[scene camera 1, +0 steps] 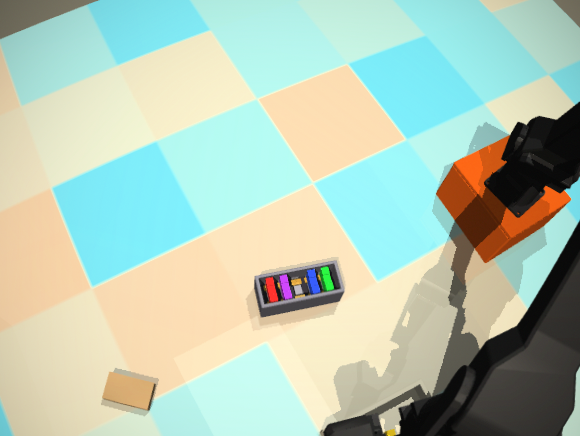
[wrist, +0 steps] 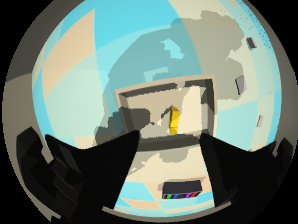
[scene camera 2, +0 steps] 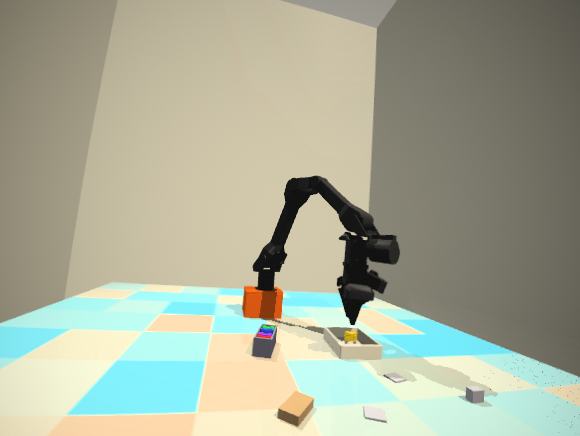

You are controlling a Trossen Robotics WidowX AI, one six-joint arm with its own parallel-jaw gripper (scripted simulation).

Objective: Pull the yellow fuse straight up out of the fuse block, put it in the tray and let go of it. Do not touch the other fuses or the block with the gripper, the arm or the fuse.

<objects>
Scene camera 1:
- tan flat block: 121, 389
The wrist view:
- my gripper: 171, 136
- beige tray: 144, 107
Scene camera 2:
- my gripper: 350, 321
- beige tray: 366, 348
</objects>
